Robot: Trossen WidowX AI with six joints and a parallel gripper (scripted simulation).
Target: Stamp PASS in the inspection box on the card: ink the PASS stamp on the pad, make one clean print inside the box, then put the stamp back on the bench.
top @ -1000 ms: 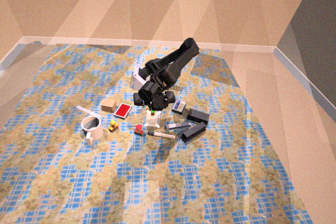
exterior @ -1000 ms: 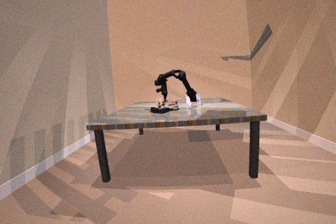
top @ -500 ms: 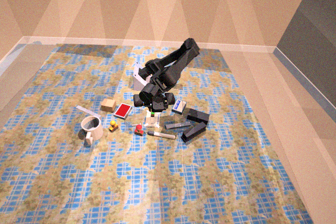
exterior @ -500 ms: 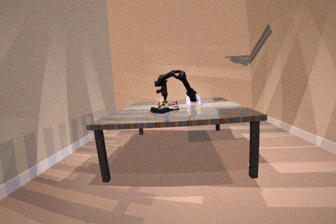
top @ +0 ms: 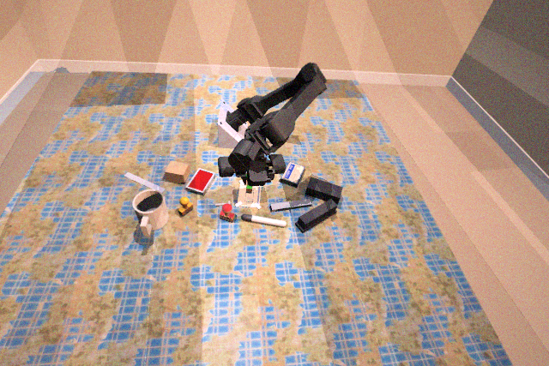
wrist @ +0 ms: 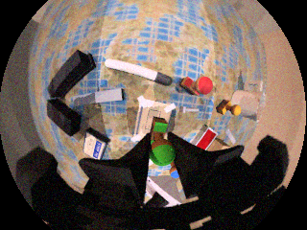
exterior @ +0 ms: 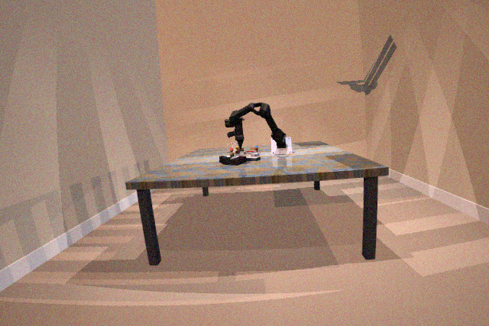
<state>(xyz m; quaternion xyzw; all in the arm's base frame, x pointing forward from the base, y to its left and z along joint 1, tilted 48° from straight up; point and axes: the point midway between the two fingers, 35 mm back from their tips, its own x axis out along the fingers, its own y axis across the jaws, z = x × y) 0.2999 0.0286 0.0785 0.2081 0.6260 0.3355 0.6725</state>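
My gripper tip is now 70 mm above the white card and 10 mm past it. Also, from my gripper tip: red-knobbed stamp (80 mm ahead, 60 mm to the right, 50 mm below); then marker (90 mm ahead, 60 mm below, 30 mm to the left); then green-knobbed stamp (right at my gripper tip).
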